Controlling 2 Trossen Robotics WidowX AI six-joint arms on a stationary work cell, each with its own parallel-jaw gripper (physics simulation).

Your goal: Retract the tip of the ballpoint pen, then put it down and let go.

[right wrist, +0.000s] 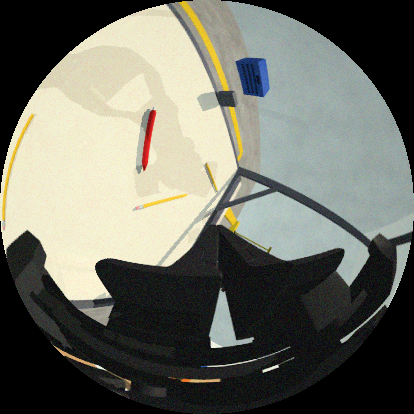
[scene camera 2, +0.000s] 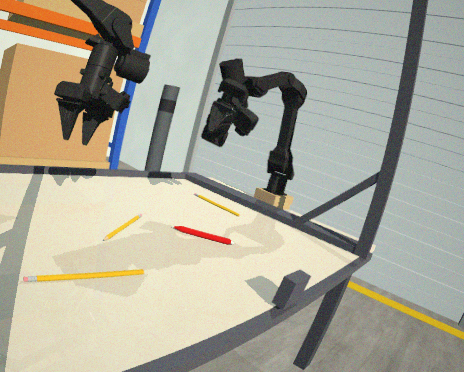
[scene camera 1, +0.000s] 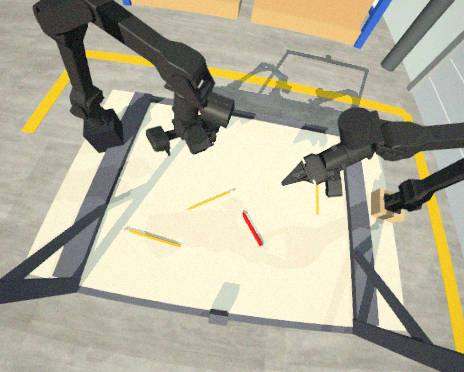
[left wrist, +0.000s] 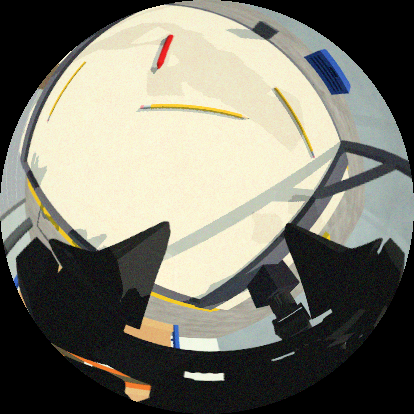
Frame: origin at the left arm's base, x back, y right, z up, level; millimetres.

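Seen in the pictures: left gripper, fingertip midpoint: [scene camera 2: 75,142] [scene camera 1: 183,150] [left wrist: 230,228]; right gripper, fingertip midpoint: [right wrist: 214,230] [scene camera 2: 209,131] [scene camera 1: 281,184]; left arm's base, link origin: [scene camera 1: 98,121] [left wrist: 278,295]; right arm's base, link origin: [scene camera 2: 275,192] [scene camera 1: 392,203].
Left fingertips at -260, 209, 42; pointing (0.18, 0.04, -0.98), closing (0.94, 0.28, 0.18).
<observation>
Pixels of each thing's top centre, then the offset from my left fingertips to it, as dx, dy, dz. Level surfaces: height alone.
- red ballpoint pen, top centre: [right wrist: 148,139] [scene camera 2: 203,231] [left wrist: 163,46] [scene camera 1: 252,228] -161, +255, -134
- pale table top, surface height: dz -149
- yellow pencil, top centre: [left wrist: 196,106] [scene camera 2: 124,224] [right wrist: 167,200] [scene camera 1: 210,199] -51, +122, -140
- third pencil, top centre: [scene camera 2: 216,203] [scene camera 1: 317,190] -447, +184, -142
- dark block, top centre: [scene camera 2: 297,274] [scene camera 1: 218,319] [right wrist: 234,98] +11, +466, -91
The red ballpoint pen [scene camera 1: 252,229] [scene camera 2: 204,235] [left wrist: 165,51] [right wrist: 149,140] lies flat on the pale table top [scene camera 1: 175,280] [scene camera 2: 165,320]. A small white end shows at its right in scene camera 2; whether the tip is out is too small to tell. My left gripper [scene camera 1: 181,153] [scene camera 2: 76,142] [left wrist: 230,228] is open and empty, above the far left part of the table and well away from the pen. My right gripper [scene camera 1: 283,184] [scene camera 2: 210,131] [right wrist: 214,230] is shut and empty, raised above the table to the upper right of the pen in scene camera 1.
One yellow pencil [scene camera 1: 211,199] [scene camera 2: 123,227] lies left of the pen, another pencil [scene camera 1: 154,237] [scene camera 2: 90,275] farther left, and a third pencil [scene camera 1: 317,200] [scene camera 2: 217,205] near the right side. A dark block [scene camera 1: 218,316] [scene camera 2: 292,288] sits on the near table edge. Dark frame bars stand at the corners.
</observation>
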